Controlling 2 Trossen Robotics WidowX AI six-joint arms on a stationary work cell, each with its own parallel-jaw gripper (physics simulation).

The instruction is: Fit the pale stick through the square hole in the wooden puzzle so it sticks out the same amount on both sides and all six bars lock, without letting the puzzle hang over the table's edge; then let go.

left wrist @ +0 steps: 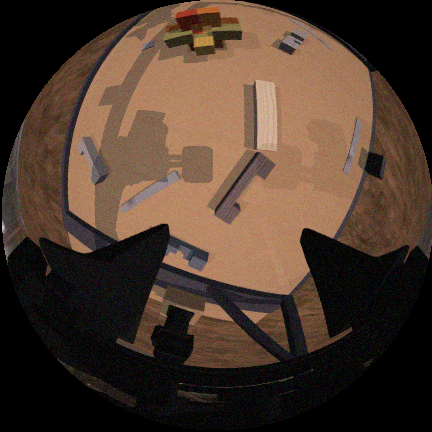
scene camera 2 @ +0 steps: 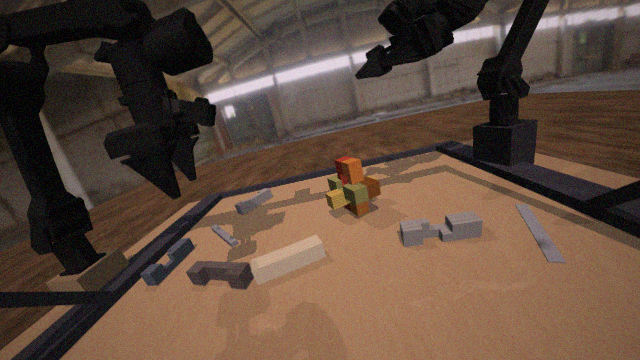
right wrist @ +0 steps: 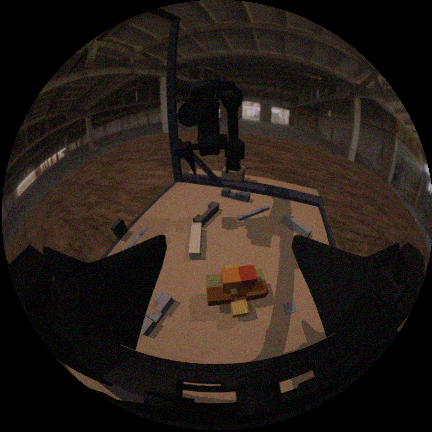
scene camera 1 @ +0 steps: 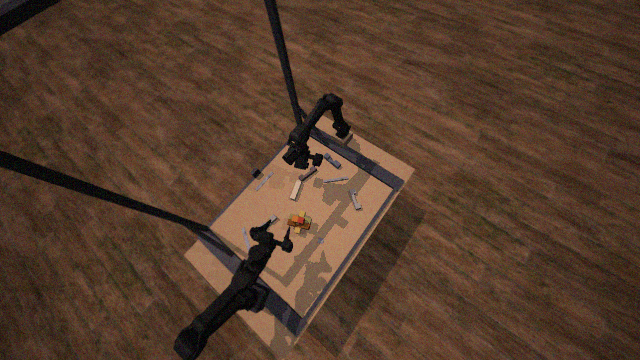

Scene:
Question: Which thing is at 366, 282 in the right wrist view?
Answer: My right gripper.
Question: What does my right gripper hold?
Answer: Nothing.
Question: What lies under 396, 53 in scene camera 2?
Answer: My right gripper.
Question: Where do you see a dark frame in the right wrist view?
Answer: At 256, 187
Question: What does the pale stick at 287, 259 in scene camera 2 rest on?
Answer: The table.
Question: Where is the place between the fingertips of my left gripper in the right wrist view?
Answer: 210, 173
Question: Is my right gripper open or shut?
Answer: Open.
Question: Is my left gripper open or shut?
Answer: Open.

